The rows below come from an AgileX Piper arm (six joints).
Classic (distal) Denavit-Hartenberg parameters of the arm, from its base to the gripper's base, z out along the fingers. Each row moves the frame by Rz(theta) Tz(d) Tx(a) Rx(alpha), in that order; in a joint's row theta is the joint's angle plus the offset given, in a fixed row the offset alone. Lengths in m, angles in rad.
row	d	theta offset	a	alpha
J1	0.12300	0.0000	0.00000	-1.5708
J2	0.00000	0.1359	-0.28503	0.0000
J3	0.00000	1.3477	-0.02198	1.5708
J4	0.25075	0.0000	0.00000	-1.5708
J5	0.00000	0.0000	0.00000	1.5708
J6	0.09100	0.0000	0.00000	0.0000
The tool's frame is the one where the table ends.
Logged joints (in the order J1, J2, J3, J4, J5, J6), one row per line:
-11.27, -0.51, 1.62, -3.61, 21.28, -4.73
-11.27, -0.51, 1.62, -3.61, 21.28, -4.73
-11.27, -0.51, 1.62, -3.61, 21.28, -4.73
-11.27, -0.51, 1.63, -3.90, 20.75, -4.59
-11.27, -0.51, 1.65, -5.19, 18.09, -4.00
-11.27, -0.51, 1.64, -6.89, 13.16, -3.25
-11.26, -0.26, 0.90, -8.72, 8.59, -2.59
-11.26, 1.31, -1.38, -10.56, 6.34, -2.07
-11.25, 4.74, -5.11, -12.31, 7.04, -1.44
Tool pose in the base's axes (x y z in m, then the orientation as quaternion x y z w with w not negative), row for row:
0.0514, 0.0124, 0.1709, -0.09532, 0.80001, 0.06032, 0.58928
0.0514, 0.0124, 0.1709, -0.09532, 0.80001, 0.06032, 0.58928
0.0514, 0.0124, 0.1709, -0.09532, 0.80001, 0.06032, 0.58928
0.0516, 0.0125, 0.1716, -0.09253, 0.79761, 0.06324, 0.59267
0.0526, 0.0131, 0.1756, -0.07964, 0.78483, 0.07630, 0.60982
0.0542, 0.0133, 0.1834, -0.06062, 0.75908, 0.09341, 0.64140
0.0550, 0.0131, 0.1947, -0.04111, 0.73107, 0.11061, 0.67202
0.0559, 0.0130, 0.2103, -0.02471, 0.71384, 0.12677, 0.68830
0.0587, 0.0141, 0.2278, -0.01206, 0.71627, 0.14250, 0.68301
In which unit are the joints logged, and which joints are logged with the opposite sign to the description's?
The joints are logged in degrees. Opposite sign: J1, J4.
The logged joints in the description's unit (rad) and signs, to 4 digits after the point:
0.1967, -0.0089, 0.0283, 0.0630, 0.3714, -0.0826
0.1967, -0.0089, 0.0283, 0.0630, 0.3714, -0.0826
0.1967, -0.0089, 0.0283, 0.0630, 0.3714, -0.0826
0.1967, -0.0089, 0.0284, 0.0681, 0.3622, -0.0801
0.1967, -0.0089, 0.0288, 0.0906, 0.3157, -0.0698
0.1967, -0.0089, 0.0286, 0.1203, 0.2297, -0.0567
0.1965, -0.0045, 0.0157, 0.1522, 0.1499, -0.0452
0.1965, 0.0229, -0.0241, 0.1843, 0.1107, -0.0361
0.1963, 0.0827, -0.0892, 0.2149, 0.1229, -0.0251

